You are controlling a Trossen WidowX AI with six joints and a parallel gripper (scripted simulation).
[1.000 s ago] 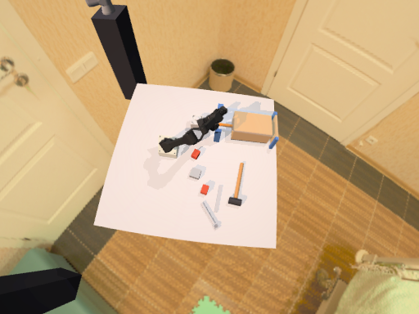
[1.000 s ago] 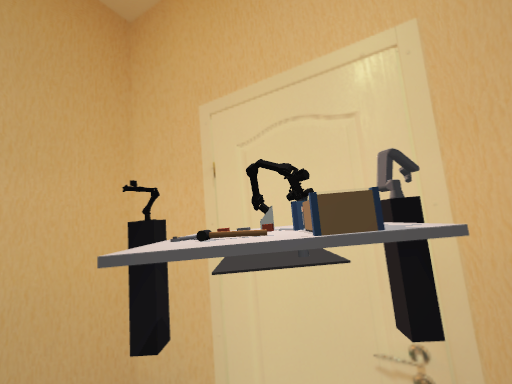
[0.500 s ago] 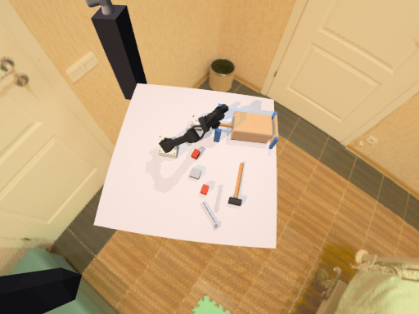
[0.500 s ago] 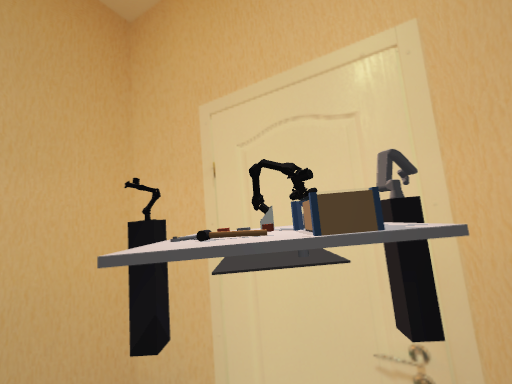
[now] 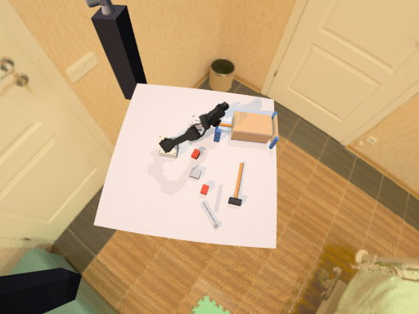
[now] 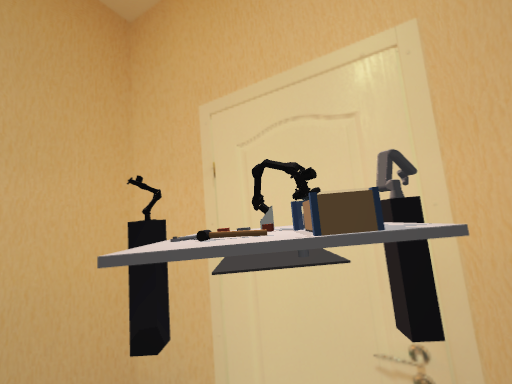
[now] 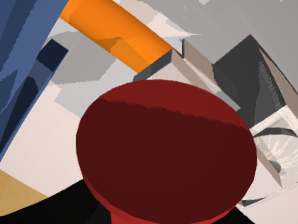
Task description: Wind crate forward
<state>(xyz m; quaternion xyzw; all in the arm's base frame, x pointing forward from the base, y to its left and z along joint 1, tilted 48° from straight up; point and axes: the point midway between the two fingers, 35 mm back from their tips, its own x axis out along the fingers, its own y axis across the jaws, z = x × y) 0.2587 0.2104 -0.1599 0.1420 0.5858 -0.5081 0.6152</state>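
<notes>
The winch handle is 3 cm below my gripper tip, 3 cm behind it and 1 cm to the right of it. Also, from my gripper tip: red knob: 1 cm to the right, 1 cm ahead; then blue frame: 7 cm ahead, 3 cm below; then white winch: 11 cm behind, 10 cm below, 2 cm to the right.
</notes>
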